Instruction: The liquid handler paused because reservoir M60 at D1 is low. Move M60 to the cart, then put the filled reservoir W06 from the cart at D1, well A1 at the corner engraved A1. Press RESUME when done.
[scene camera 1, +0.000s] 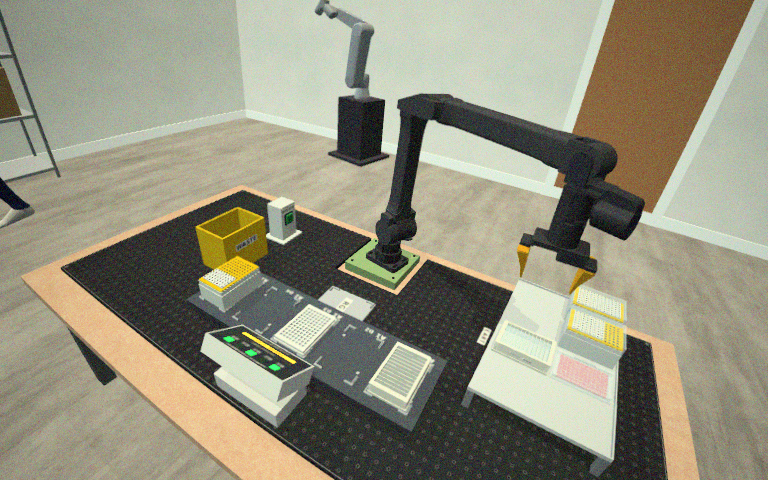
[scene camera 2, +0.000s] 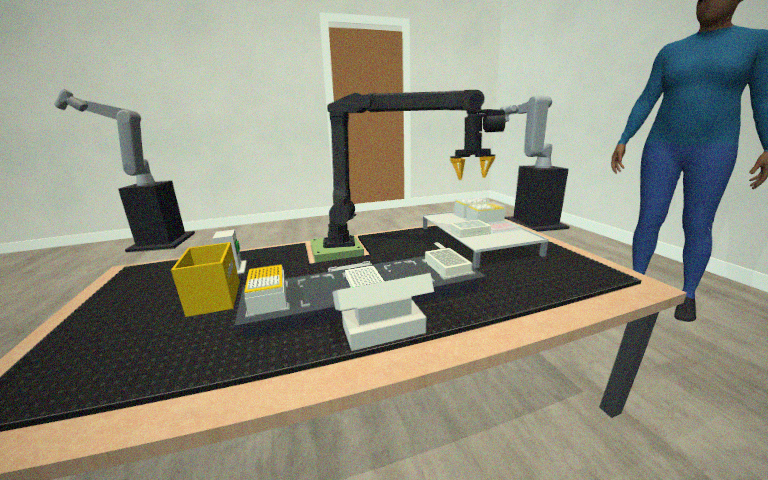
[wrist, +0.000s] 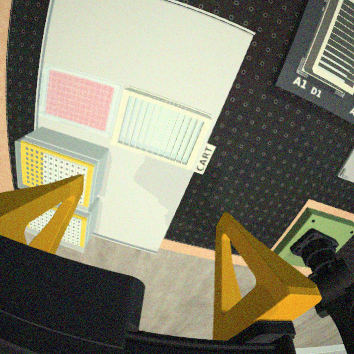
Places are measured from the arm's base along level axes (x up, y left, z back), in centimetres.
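Where they show: gripper, between the fingertips: (scene camera 1: 544, 284) (scene camera 2: 472, 178) (wrist: 152, 201); arm's base, origin of its link: (scene camera 1: 386, 260) (scene camera 2: 339, 243) (wrist: 313, 244).
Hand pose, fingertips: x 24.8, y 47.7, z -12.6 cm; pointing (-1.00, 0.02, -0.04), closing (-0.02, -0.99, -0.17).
Each offset is from my fingertips to the top centre of the thing. "*": to the spot under its first point.
The ribbed cream reservoir {dx -18.4, dy -16.4, dz -23.0 cm} (scene camera 1: 399, 370) (scene camera 2: 448, 262) (wrist: 337, 47) stands at D1, on the deck end nearest the cart; "A1 D1" is engraved by its corner in the wrist view. A second reservoir {dx -17.2, dy +1.1, dz +1.6 cm} (scene camera 1: 523, 344) (scene camera 2: 470, 227) (wrist: 160, 128), with pale blue channels, lies flat on the white cart {dx -19.8, dy +7.2, dz +7.8 cm} (scene camera 1: 538, 407) (scene camera 2: 498, 242) (wrist: 150, 40) at its CART-label side. Neither reservoir's name is readable. My gripper (scene camera 1: 547, 284) (scene camera 2: 472, 177) (wrist: 152, 201) is open and empty, high above the cart's back part. The control panel {* dx -13.8, dy -36.4, dz -45.9 cm} (scene camera 1: 243, 367) (scene camera 2: 385, 291) has three green buttons; their labels are unreadable.
A pink plate {dx -19.0, dy +14.5, dz +3.3 cm} (scene camera 1: 583, 374) (wrist: 80, 100) lies beside the cart reservoir. Two yellow-topped tip boxes {dx -13.3, dy +13.2, dz +14.0 cm} (scene camera 1: 594, 333) {dx -13.3, dy +11.9, dz +24.7 cm} (scene camera 1: 600, 305) stand behind it. The deck also holds a white plate {dx -20.1, dy -40.8, dz -27.2 cm} (scene camera 1: 305, 328) and a tip box {dx -15.1, dy -65.3, dz -31.5 cm} (scene camera 1: 229, 283). A yellow waste bin {dx -12.9, dy -83.7, dz -19.7 cm} (scene camera 1: 232, 240) (scene camera 2: 205, 280) stands beyond.
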